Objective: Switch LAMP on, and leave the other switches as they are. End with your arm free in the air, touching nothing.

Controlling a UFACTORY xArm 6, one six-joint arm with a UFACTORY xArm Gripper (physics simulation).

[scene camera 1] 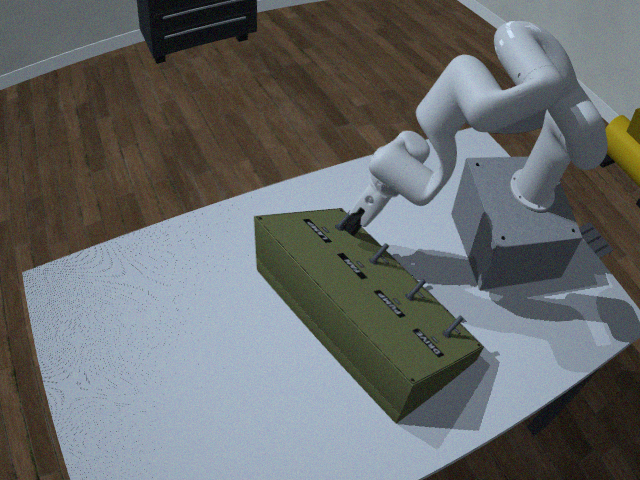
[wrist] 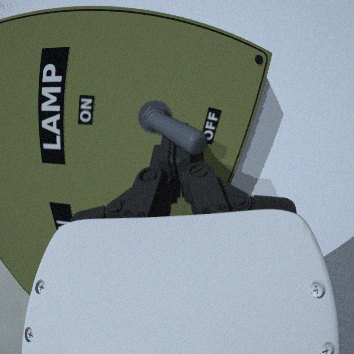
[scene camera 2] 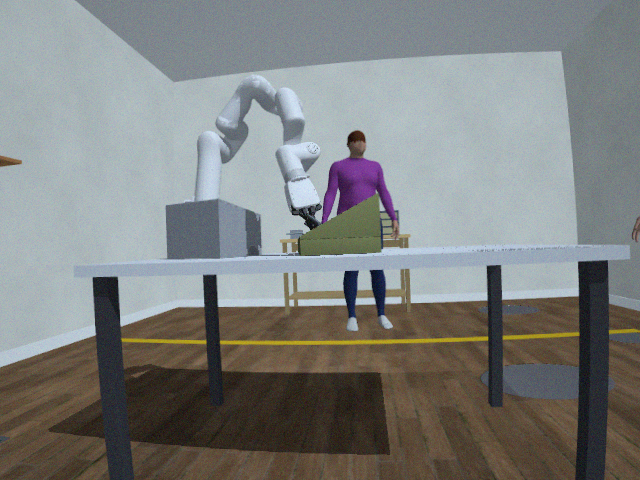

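Where they show: gripper, fingertip midpoint: (scene camera 1: pixel 349 230) (wrist: pixel 178 142) (scene camera 2: pixel 313 228); arm's base, link origin: (scene camera 1: pixel 532 190) (scene camera 2: pixel 205 209).
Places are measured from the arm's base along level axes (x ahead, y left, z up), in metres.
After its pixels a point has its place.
The green sloped switch box (scene camera 1: pixel 330 289) {y -0.034, x 0.586, z -0.008 m} (scene camera 2: pixel 351 235) {y -0.277, x 0.529, z -0.130 m} (wrist: pixel 120 60) {y -0.245, x 0.460, z -0.080 m} stands on the table. The LAMP lever (scene camera 1: pixel 340 225) {y -0.208, x 0.432, z -0.081 m} (wrist: pixel 177 131) {y -0.217, x 0.410, z -0.061 m} leans toward its OFF label (wrist: pixel 211 125) {y -0.216, x 0.397, z -0.111 m}, away from the ON label (wrist: pixel 86 110) {y -0.210, x 0.474, z -0.071 m}. My gripper (scene camera 1: pixel 352 225) {y -0.199, x 0.414, z -0.099 m} (scene camera 2: pixel 313 225) {y -0.199, x 0.414, z -0.099 m} (wrist: pixel 178 142) {y -0.199, x 0.414, z -0.099 m} is shut and empty. Its fingertips are low over the box, right beside the LAMP lever, and the lever partly hides them in the wrist view. Whether they touch it cannot be told. The FAN lever (scene camera 1: pixel 379 253) {y -0.092, x 0.413, z -0.071 m}, PUMP lever (scene camera 1: pixel 416 289) {y 0.028, x 0.405, z -0.071 m} and DRIVE lever (scene camera 1: pixel 453 326) {y 0.147, x 0.397, z -0.071 m} all lean away from their name labels.
The white table (scene camera 1: pixel 155 361) {y -0.168, x 0.946, z -0.187 m} (scene camera 2: pixel 465 254) {y -0.540, x 0.777, z -0.192 m} carries the box and the grey robot base block (scene camera 1: pixel 522 222) {y 0.052, x 0.095, z -0.014 m} (scene camera 2: pixel 206 229) {y -0.139, x 0.042, z -0.086 m}. The FAN lever is the nearest neighbour of the LAMP lever. A person (scene camera 2: pixel 356 180) stands behind the table in scene camera 2.
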